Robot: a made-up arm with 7 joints. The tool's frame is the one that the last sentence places.
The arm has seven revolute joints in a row. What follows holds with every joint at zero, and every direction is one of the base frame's.
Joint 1 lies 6.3 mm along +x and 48.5 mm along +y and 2.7 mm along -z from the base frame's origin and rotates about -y.
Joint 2 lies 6.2 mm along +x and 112 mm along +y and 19.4 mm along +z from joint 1 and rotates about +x.
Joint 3 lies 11.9 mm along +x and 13.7 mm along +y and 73.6 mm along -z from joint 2 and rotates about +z.
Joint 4 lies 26.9 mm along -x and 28.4 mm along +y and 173.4 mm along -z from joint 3 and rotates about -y.
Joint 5 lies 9.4 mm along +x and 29.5 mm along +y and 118.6 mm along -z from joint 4 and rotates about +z.
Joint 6 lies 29.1 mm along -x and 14.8 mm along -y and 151.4 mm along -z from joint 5 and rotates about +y.
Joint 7 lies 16.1 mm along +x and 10.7 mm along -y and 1.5 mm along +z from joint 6 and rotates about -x.
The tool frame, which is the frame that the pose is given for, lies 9.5 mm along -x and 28.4 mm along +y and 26.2 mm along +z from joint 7; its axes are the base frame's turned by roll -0.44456, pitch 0.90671 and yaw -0.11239 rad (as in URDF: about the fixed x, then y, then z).
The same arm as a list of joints. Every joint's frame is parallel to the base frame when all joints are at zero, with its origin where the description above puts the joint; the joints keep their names.
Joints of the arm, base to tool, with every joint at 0 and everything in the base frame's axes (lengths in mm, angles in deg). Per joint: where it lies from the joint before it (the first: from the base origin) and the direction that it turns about. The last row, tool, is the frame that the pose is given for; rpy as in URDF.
joint 1: xyz 6.3 48.5 -2.7 axis 0 -1 0
joint 2: xyz 6.2 112 19.4 axis 1 0 0
joint 3: xyz 11.9 13.7 -73.6 axis 0 0 1
joint 4: xyz -26.9 28.4 -173.4 axis 0 -1 0
joint 5: xyz 9.4 29.5 -118.6 axis 0 0 1
joint 6: xyz -29.1 -14.8 -151.4 axis 0 1 0
joint 7: xyz 16.1 -10.7 1.5 axis -1 0 0
tool: xyz -9.5 28.4 26.2 rpy -25.47 51.95 -6.44

